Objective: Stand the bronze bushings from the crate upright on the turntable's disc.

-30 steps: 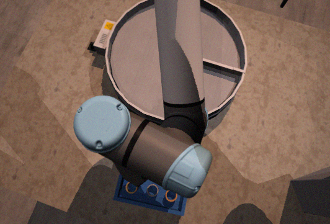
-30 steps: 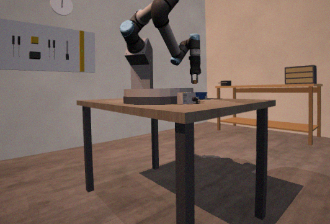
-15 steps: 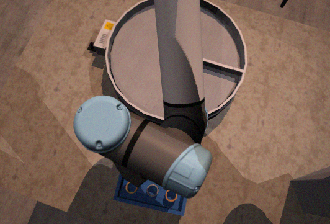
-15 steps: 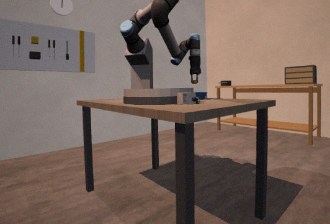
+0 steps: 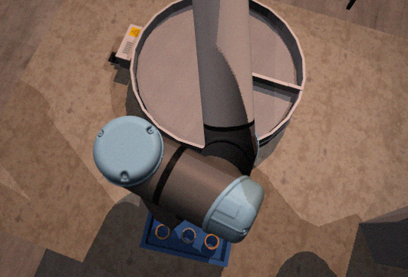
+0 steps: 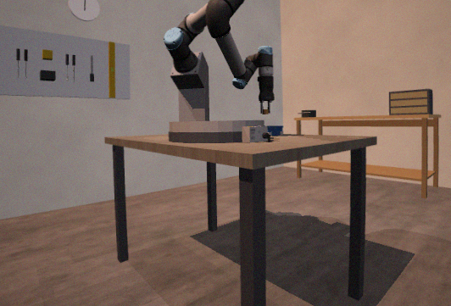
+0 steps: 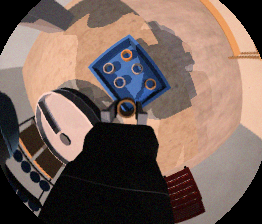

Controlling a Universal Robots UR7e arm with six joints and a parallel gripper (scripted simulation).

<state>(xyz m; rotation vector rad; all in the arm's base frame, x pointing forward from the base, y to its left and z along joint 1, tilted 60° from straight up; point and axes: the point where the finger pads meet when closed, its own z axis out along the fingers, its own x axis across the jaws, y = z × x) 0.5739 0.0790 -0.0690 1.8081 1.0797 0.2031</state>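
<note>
Now: hand 70 mm past the turntable disc, 320 mm to the left of it and 80 mm above it. Also, from my hand: blue crate (50 mm behind, 40 mm to the left, 110 mm below).
</note>
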